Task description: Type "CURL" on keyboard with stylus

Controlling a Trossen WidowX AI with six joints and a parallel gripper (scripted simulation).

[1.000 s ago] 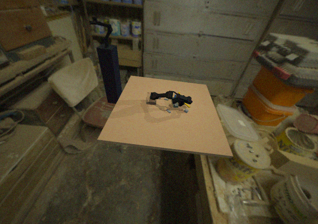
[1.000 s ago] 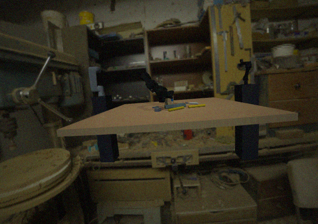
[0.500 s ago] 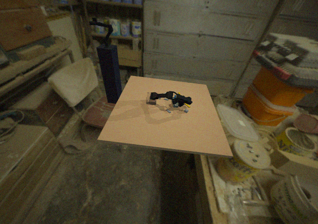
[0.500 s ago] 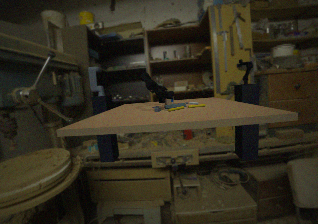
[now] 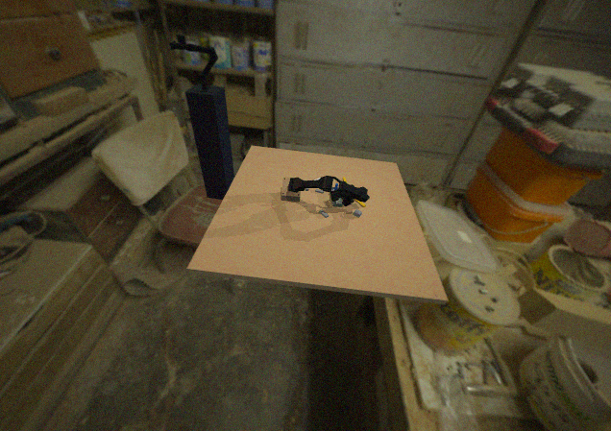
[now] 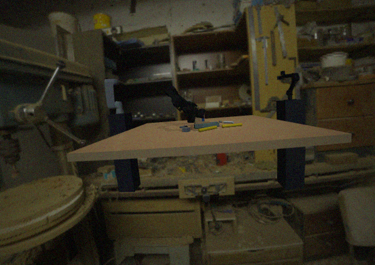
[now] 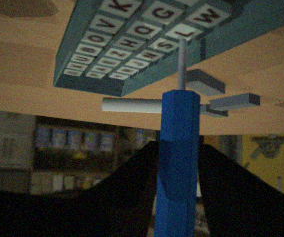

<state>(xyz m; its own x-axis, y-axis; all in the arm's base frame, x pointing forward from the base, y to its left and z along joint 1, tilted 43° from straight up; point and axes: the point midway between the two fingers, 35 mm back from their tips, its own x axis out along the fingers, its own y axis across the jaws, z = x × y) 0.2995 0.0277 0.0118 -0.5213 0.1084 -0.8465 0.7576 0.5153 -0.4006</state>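
The blue stylus lies 10 mm below my gripper tip. Round my gripper tip: yellow cylinder: 200 mm to the left, 90 mm ahead, 60 mm below; grey stylus tip: 50 mm below.
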